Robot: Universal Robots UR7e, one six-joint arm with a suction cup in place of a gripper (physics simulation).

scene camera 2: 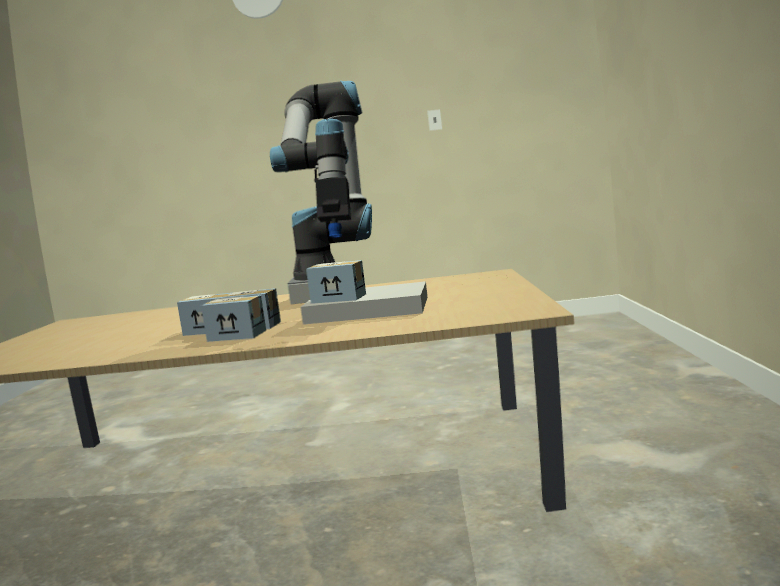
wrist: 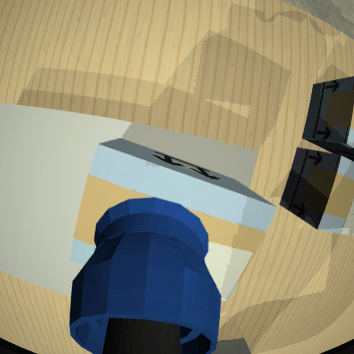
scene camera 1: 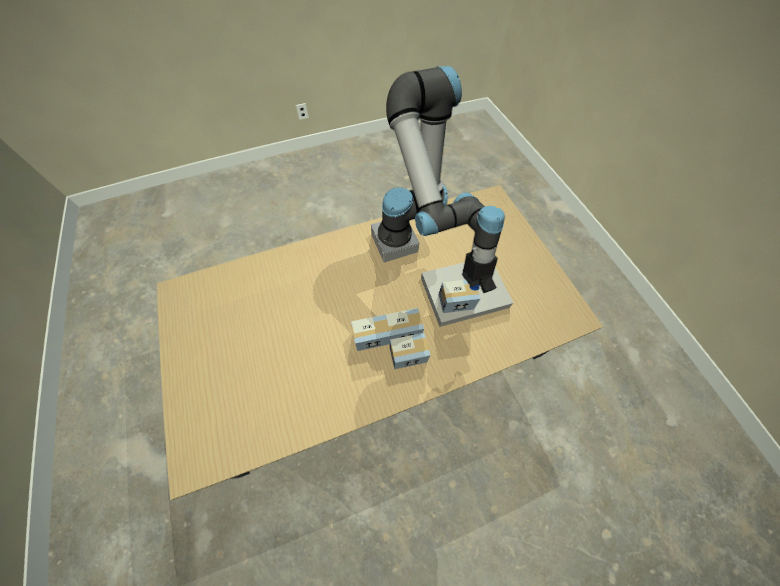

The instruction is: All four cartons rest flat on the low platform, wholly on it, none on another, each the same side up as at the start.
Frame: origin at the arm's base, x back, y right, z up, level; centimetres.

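Seen in the pictures: hand at its tool point: [scene camera 2: 335,236] [wrist: 150,247] [scene camera 1: 474,286]; arm's base at its link origin: [scene camera 1: 394,233].
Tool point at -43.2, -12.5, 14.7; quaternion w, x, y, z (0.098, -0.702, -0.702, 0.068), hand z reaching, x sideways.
Offsets run from my tool point to a thing's top centre, as dx, dy, dz. "spot": to the spot under its first point. Level surfaces: height alone.
One carton {+3.5, +1.6, -7.6} [scene camera 1: 459,294] [scene camera 2: 335,281] [wrist: 182,191], blue-grey with a tan band and up-arrows, rests flat on the low grey platform {+7.7, -5.8, -17.2} [scene camera 1: 498,301] [scene camera 2: 388,300] [wrist: 38,168], near its left end. My suction cup [scene camera 1: 475,286] [scene camera 2: 333,230] [wrist: 152,221] hangs a short way above that carton, clear of it and holding nothing. Three more cartons lie on the table left of the platform: two side by side {spot: +1.9, +40.7, -12.4} [scene camera 1: 367,334] {spot: +1.4, +26.4, -12.5} [scene camera 1: 403,322] and one in front {spot: -10.0, +28.5, -12.4} [scene camera 1: 410,351]. In the second scene view they show as a cluster {-8.5, +28.0, -12.4} [scene camera 2: 232,317]. The wrist view shows two of them {spot: +0.7, +19.4, -15.9} [wrist: 312,186] [wrist: 331,112].
The wooden table {dz -22.0} [scene camera 1: 242,378] [scene camera 2: 475,297] carries everything. The arm's base [scene camera 1: 395,240] stands behind the platform. Most of the platform to the right of the carton is bare. The table's front edge lies close to the platform.
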